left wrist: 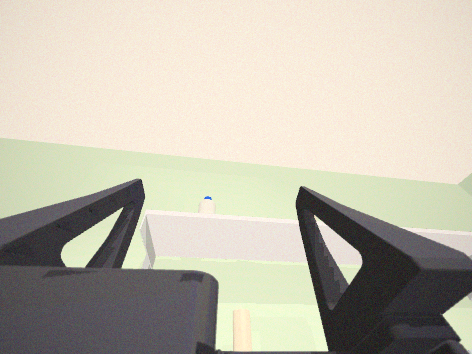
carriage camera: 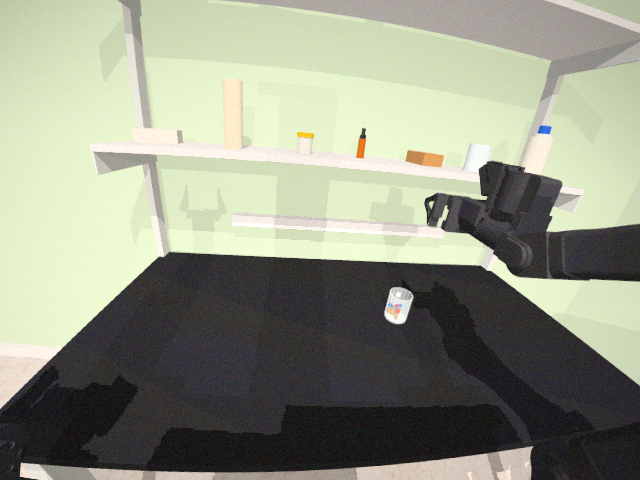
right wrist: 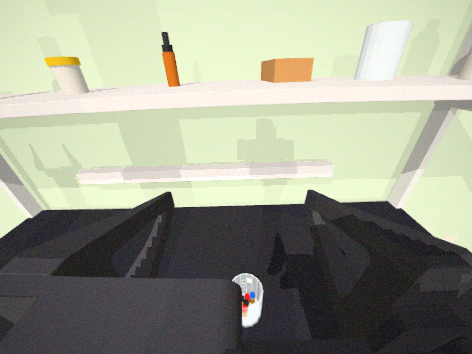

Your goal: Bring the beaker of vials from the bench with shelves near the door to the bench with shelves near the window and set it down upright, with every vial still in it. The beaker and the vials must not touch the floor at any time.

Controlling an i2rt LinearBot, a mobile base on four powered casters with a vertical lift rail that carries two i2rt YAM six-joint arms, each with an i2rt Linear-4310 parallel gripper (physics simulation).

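Note:
A clear beaker (carriage camera: 398, 305) (right wrist: 254, 305) with several red- and blue-capped vials stands upright on the black bench top (carriage camera: 217, 330) (right wrist: 210, 235), right of the middle in the carriage view. In the right wrist view the gripper's own body hides part of its left side. My right gripper (carriage camera: 434, 210) (right wrist: 238, 197) is open and empty, above the bench top and higher than the beaker. My left gripper (left wrist: 222, 191) is open and empty and points up toward the upper shelf and the ceiling, away from the beaker.
A shelf (carriage camera: 196, 150) (right wrist: 225, 96) above the bench carries a tall beige cylinder (carriage camera: 233, 113), a yellow-lidded jar (carriage camera: 305, 144), an orange bottle (carriage camera: 361, 146), an orange box (carriage camera: 424, 158), a pale cylinder (carriage camera: 476, 157) and a blue-capped bottle (carriage camera: 537, 149). An upper shelf (carriage camera: 413, 20) (left wrist: 225, 237) hangs above.

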